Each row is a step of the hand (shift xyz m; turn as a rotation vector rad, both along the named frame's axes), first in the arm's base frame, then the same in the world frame.
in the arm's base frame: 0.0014 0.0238 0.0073 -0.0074 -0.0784 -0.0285
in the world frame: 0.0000 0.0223 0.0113 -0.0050 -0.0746 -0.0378
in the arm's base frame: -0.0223 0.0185 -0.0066 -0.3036 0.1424 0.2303
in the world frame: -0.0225 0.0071 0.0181 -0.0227 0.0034 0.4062
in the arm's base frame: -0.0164 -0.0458 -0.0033 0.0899 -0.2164 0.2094
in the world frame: 0.0010 -0.0485 -0.0052 0.2743 -0.1532 -0.0077
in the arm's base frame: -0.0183 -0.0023 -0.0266 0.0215 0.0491 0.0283
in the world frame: -0.0304 -0.0104 -0.0038 0.0206 0.0541 0.0179
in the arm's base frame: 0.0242 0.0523 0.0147 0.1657 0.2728 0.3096
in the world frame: 0.0105 0.0579 0.0087 0.2605 0.3233 0.1592
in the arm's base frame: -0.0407 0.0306 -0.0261 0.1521 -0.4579 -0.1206
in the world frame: -0.0513 0.0098 0.0234 0.1135 -0.3512 -0.3334
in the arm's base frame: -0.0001 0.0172 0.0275 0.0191 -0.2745 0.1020
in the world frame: 0.0170 0.0160 0.0225 0.1666 -0.2380 -0.0414
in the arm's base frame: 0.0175 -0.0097 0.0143 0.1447 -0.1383 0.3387
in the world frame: 0.0235 -0.0010 -0.0070 0.3851 -0.0568 0.0574
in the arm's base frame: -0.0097 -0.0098 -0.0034 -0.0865 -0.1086 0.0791
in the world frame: -0.0053 -0.0131 0.0017 0.0452 -0.1336 0.0751
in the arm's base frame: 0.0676 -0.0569 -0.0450 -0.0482 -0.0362 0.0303
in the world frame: 0.0170 -0.0234 -0.0949 0.0076 -0.0527 0.0414
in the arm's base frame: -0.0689 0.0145 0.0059 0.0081 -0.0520 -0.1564
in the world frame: -0.0369 -0.0162 0.0580 -0.1050 -0.0465 -0.1185
